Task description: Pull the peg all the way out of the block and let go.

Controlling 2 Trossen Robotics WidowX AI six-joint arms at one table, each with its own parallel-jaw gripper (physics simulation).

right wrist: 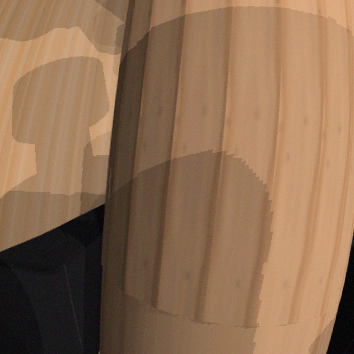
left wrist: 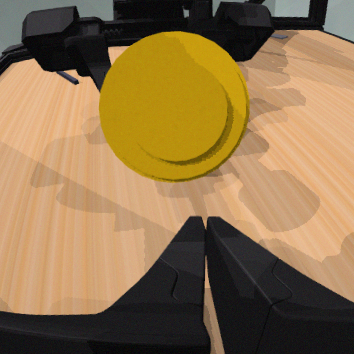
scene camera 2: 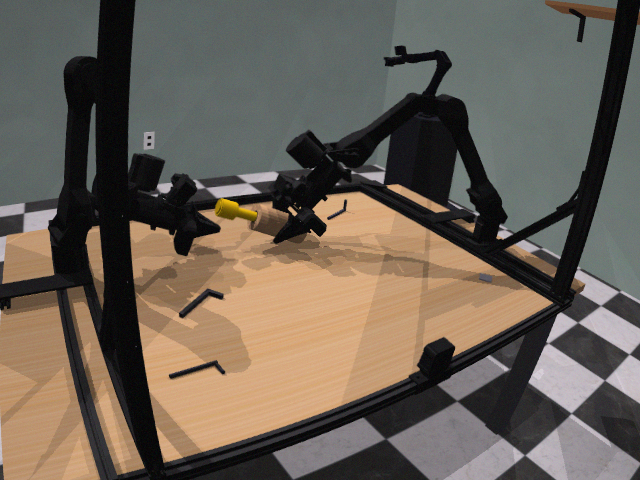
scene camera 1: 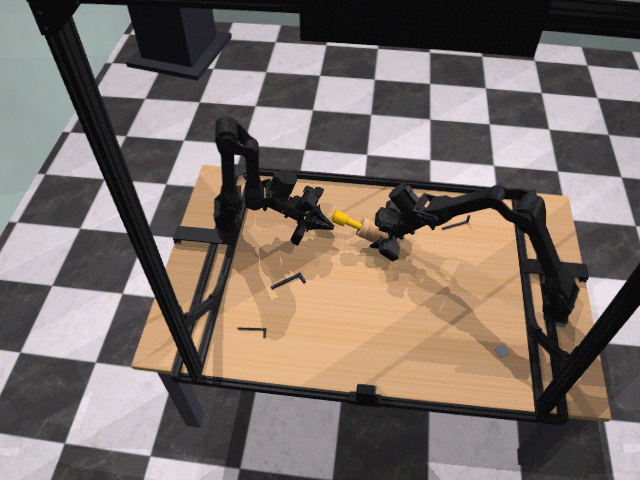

Scene:
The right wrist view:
my right gripper: 207, 211
wooden block: 221, 218
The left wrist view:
my left gripper: 202, 227
yellow peg: 173, 106
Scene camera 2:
my left gripper: 219, 229
my right gripper: 269, 236
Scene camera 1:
my left gripper: 333, 228
my right gripper: 372, 239

